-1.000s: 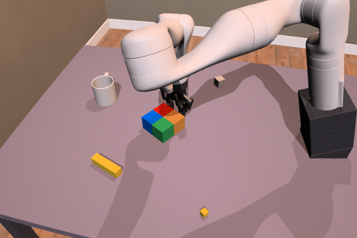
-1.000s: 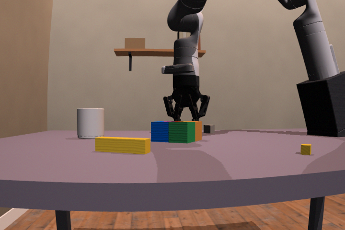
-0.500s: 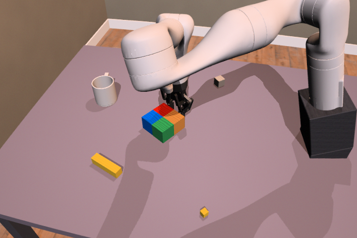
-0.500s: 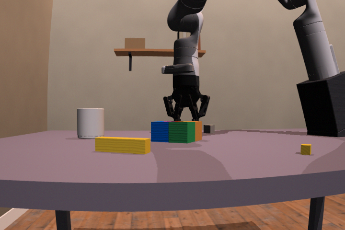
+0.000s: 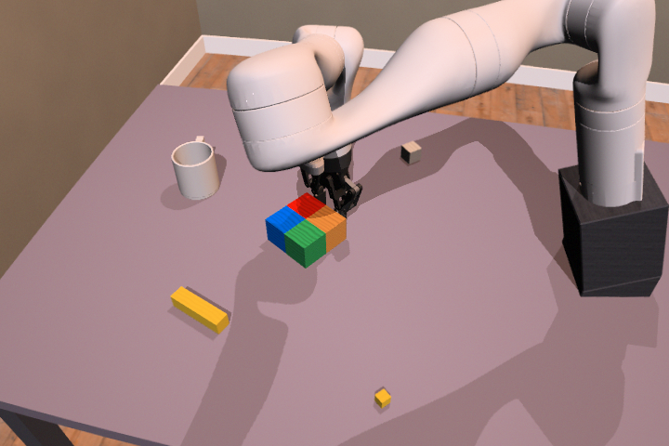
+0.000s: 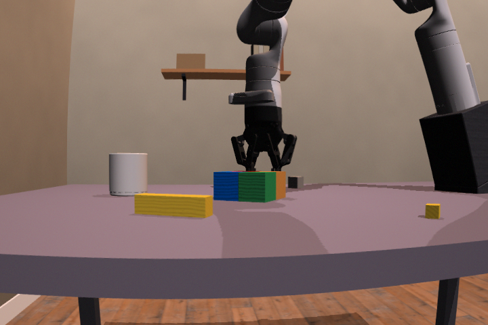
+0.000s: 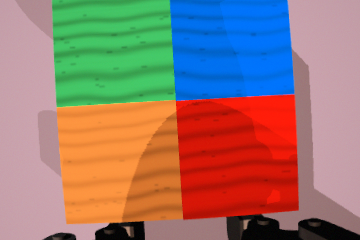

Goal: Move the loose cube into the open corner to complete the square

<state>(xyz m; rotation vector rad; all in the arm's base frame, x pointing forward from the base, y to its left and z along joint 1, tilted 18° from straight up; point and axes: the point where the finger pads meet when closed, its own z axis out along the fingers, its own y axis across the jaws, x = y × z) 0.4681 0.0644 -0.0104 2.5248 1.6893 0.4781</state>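
Right now my hand is 40 mm short of the red cube, 20 mm to the right of it and 10 mm above it. Also, from my hand: orange cube 40 mm to the left, 10 mm below, 10 mm behind; blue cube 70 mm to the left, 50 mm ahead, 10 mm below; green cube 90 mm to the left, 10 mm below, 10 mm ahead.
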